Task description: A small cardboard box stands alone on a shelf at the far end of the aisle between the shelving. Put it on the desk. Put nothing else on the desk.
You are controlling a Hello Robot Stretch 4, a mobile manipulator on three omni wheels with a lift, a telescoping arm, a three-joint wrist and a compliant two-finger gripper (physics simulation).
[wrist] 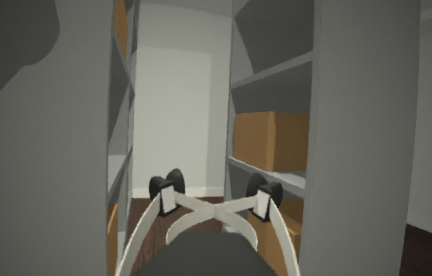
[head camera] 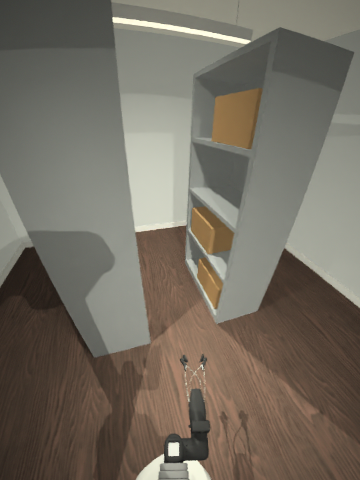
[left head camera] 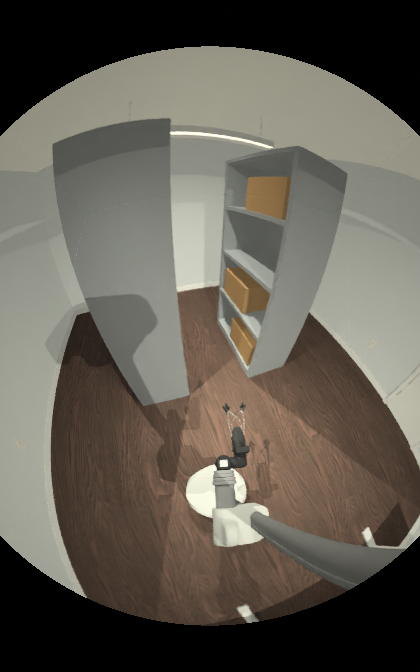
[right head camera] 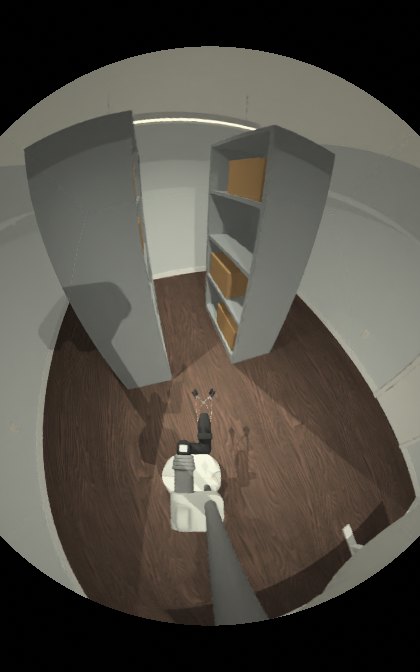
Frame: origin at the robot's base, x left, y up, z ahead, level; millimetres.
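Seen in the pictures: gripper, fingertip midpoint: (wrist: 216, 186) (head camera: 193, 354).
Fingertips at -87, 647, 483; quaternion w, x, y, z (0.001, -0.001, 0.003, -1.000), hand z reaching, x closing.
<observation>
Offsets run from my fingertips to a thing's middle, as dx, dy, dz.
My gripper (head camera: 194, 360) (left head camera: 235, 407) (right head camera: 204, 393) (wrist: 216, 186) is open, with nothing between its fingertips. It is in front of the aisle mouth, short of both shelving units. The right shelving (head camera: 295, 175) (left head camera: 315, 250) (right head camera: 295, 225) (wrist: 360, 125) and left shelving (head camera: 75, 150) (left head camera: 120, 225) (right head camera: 85, 225) (wrist: 60, 150) stand on either side of the aisle. I cannot make out the small lone cardboard box in any view; much of the shelves' far parts is hidden. The desk cannot be made out either.
The right unit holds an upper orange-brown box @(-371, +909, +912) (head camera: 237, 119) (left head camera: 268, 196), a middle box @(-290, -5, +1185) (head camera: 212, 230) (wrist: 270, 140) and a bottom box @(-366, -462, +926) (head camera: 210, 282) (right head camera: 226, 326). Box edges show in the left unit. A pale wall (head camera: 152, 175) (wrist: 172, 110) closes the aisle's far end.
</observation>
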